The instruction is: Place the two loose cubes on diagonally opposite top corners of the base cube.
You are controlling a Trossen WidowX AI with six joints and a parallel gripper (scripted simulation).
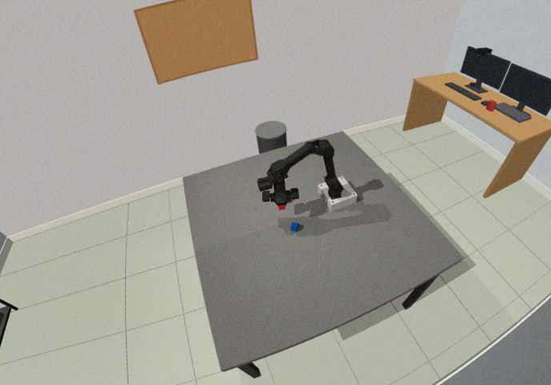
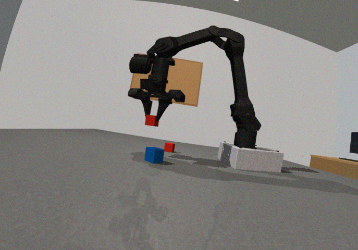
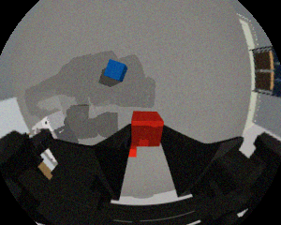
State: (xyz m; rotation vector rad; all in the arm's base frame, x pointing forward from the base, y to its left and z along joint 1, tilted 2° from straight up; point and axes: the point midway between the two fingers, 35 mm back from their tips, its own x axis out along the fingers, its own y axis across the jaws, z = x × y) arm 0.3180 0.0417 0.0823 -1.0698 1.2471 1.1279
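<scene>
My gripper tip is 50 mm past the blue cube, 90 mm to the right of it and 90 mm above it. From my gripper tip the other things lie so: red cube: 50 mm behind, 120 mm to the right, 90 mm below.
</scene>
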